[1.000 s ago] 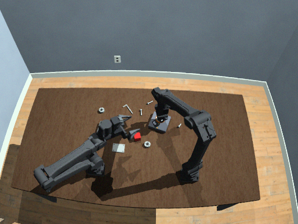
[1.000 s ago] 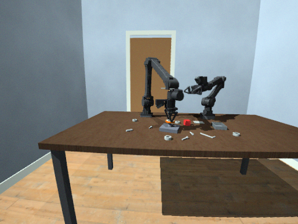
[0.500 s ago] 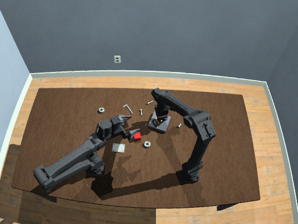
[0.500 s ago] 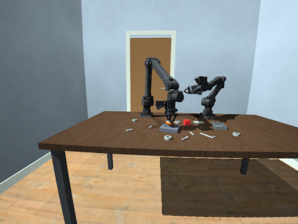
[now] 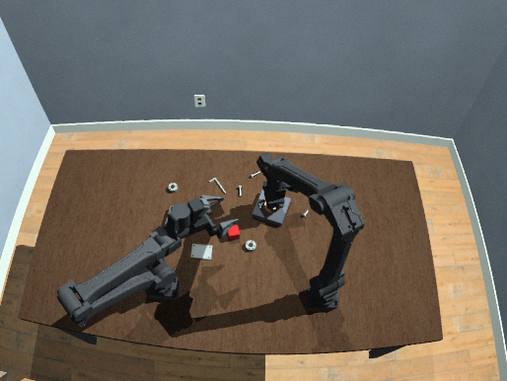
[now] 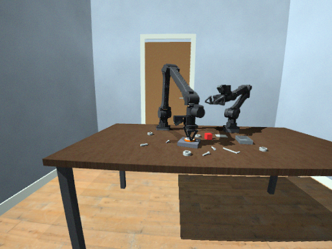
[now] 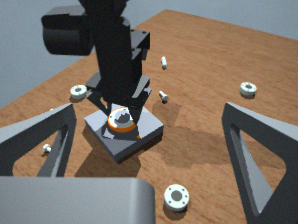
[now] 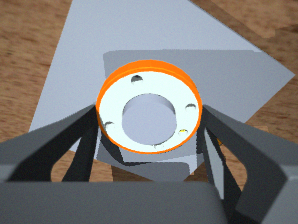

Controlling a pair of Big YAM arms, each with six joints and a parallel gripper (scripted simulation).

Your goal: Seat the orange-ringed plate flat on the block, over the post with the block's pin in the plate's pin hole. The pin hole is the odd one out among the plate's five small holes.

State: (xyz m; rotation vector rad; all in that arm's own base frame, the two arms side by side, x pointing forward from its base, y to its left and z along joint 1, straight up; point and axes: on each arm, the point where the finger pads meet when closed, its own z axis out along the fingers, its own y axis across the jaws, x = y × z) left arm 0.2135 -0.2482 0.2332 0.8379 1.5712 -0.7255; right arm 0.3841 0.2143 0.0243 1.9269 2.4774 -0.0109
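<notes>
Now: the grey block 3 cm behind my right hand, 2 cm below it and 1 cm to the left of it. Also, from my right hand: red cube: 15 cm to the left, 13 cm behind, 2 cm below; then grey tray: 38 cm to the left, 9 cm behind, 3 cm below.
</notes>
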